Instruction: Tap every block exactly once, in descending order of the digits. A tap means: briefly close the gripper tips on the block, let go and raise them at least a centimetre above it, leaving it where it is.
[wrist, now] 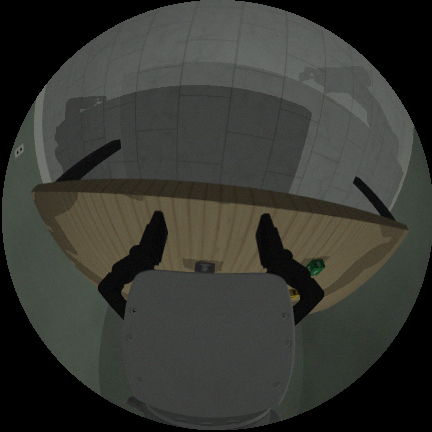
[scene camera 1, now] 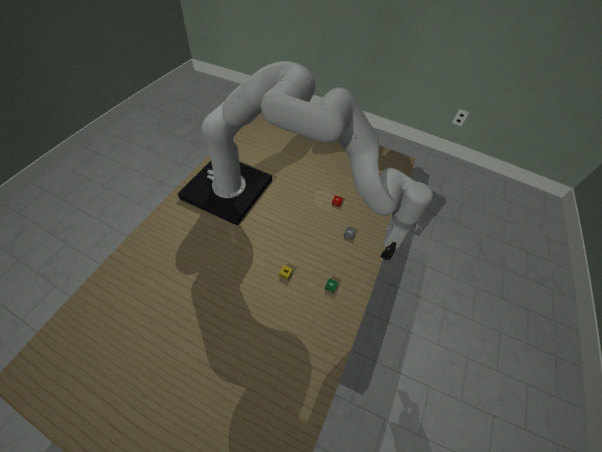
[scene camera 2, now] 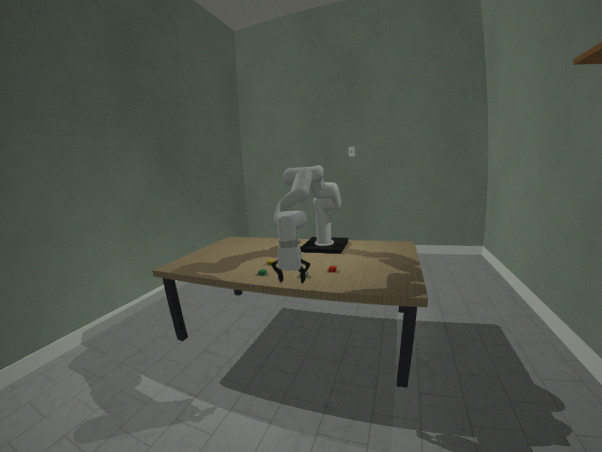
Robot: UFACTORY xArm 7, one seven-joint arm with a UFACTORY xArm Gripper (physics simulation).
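My gripper (scene camera 1: 388,251) (scene camera 2: 292,280) (wrist: 211,222) is open and empty, above the table's long edge. The grey block (scene camera 1: 349,233) (wrist: 205,267) is the closest block to it in the first scene view; in the wrist view it lies behind the fingertips, partly covered by the gripper body. The red block (scene camera 1: 337,201) (scene camera 2: 332,269) does not show in the wrist view. The green block (scene camera 1: 331,285) (scene camera 2: 262,272) (wrist: 315,267) lies to one side. The yellow block (scene camera 1: 285,272) (scene camera 2: 271,262) (wrist: 294,294) is mostly hidden by a finger in the wrist view. The digits are too small to read surely.
The blocks lie apart on the wooden table (scene camera 1: 150,325) (scene camera 2: 350,287). The arm's black base plate (scene camera 1: 255,181) (scene camera 2: 309,245) is at the opposite long side. Floor shows past the table edge under the gripper in the first scene view. Arm shadows cross the wood.
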